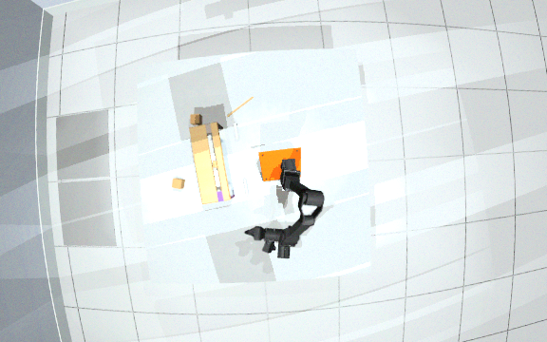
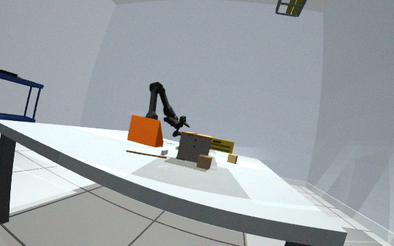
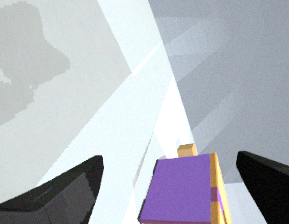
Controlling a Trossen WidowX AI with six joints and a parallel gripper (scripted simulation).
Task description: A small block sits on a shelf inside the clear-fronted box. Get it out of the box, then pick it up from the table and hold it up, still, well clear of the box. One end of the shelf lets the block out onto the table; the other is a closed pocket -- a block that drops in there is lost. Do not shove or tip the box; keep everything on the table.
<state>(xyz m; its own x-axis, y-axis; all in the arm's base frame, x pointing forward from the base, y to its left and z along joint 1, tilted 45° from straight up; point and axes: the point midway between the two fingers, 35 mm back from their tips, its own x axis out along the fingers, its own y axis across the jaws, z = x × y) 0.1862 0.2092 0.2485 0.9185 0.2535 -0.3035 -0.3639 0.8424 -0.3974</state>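
Right now the cube is 14 cm ahead of my gripper tip, 34 cm to the right of it and 4 cm below it. The rest, counted from my gripper tip: thin stick: 2 cm ahead, 65 cm to the right, 12 cm below; long tan-topped box: 13 cm ahead, 36 cm to the right, 6 cm below.
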